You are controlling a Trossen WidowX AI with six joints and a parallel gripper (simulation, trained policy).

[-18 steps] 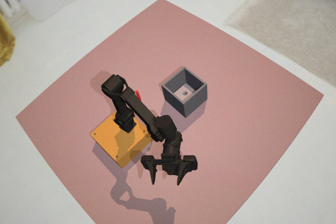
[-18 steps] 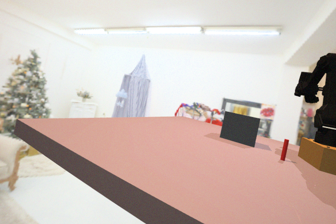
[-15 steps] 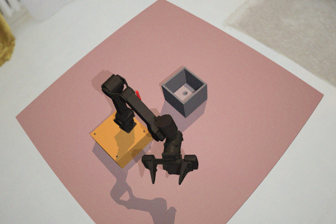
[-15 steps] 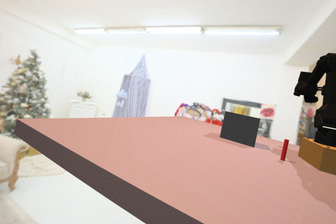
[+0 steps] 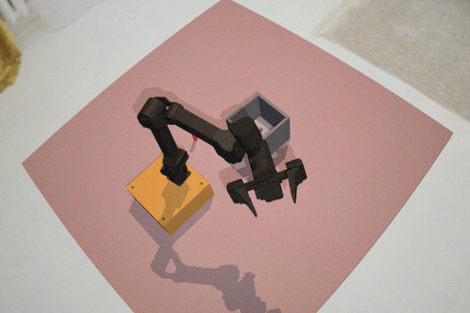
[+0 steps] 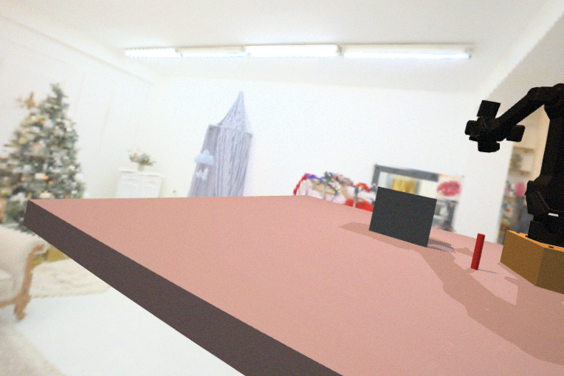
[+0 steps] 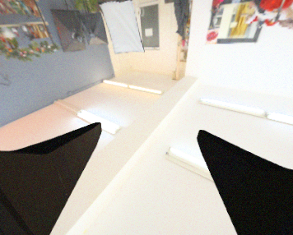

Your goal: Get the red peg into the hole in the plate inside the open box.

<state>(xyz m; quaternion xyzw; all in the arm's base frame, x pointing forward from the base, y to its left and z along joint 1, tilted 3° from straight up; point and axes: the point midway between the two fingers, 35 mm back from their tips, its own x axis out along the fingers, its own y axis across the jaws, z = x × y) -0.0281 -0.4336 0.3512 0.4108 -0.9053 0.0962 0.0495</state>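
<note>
The red peg is 22 cm ahead of my gripper tip, 54 cm to the left of it and 43 cm below it. From my gripper tip the other things lie so: plate: 36 cm ahead, 33 cm to the left, 42 cm below.
</note>
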